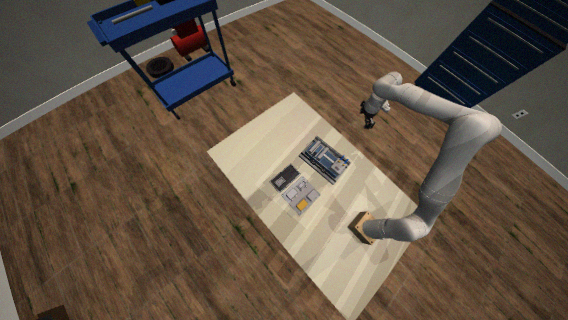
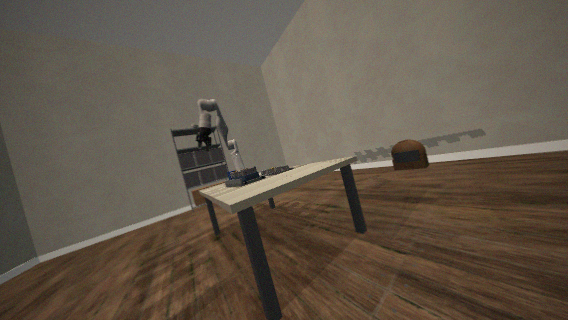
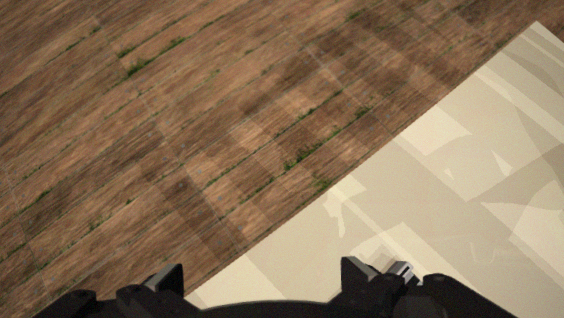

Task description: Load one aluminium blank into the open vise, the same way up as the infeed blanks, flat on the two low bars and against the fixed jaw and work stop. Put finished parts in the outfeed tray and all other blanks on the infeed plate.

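Frame: origin at the arm's base, x ahead, y left, z up, level; metres.
Seen in the pictures: gripper, fingertip midpoint: (image 1: pixel 363 120) (image 2: pixel 203 149) (image 3: pixel 263 279); arm's base, link origin: (image 1: pixel 369 228) (image 2: pixel 240 170).
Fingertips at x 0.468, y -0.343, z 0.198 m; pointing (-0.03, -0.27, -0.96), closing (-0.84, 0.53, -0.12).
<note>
Pixels of each thing's top centre, then the offset from my fingertips to it. "pt": a spot on its surface instead.
- vise, top centre: (image 1: pixel 328 155) (image 2: pixel 241 170) dx -0.002, dy +0.212, dz -0.196 m
- light grey infeed plate, top centre: (image 1: pixel 301 194) dx -0.074, dy +0.493, dz -0.287 m
- orange piece, top centre: (image 1: pixel 302 204) dx -0.122, dy +0.535, dz -0.252 m
- small grey part, top centre: (image 1: pixel 280 181) dx +0.074, dy +0.543, dz -0.255 m
- small metallic piece, surface spot: (image 3: pixel 403 270) pt dx -0.125, dy +0.104, dz -0.246 m
The vise (image 1: pixel 324 158) (image 2: pixel 243 179), a blue and grey unit, sits on the table; its jaw gap is too small to make out. The light grey infeed plate (image 1: pixel 303 193) bears several grey pieces and an orange piece (image 1: pixel 302 204). The dark outfeed tray (image 1: pixel 291 173) beside it holds a small grey part (image 1: pixel 280 181). Which way up the blanks lie is too small to tell. My gripper (image 1: pixel 369 126) (image 2: pixel 203 145) (image 3: pixel 263 279) is open and empty, high above and off to the vise's side, pointing down near the table edge. A small metallic piece (image 3: pixel 403 270) shows behind one finger; I cannot tell what it is.
The pale table (image 1: pixel 255 142) (image 2: pixel 295 184) (image 3: pixel 430 190) carries the wooden arm base (image 1: pixel 361 228). A blue cart (image 1: pixel 192 80) and a blue drawer cabinet (image 1: pixel 480 60) stand on the floor away from the table.
</note>
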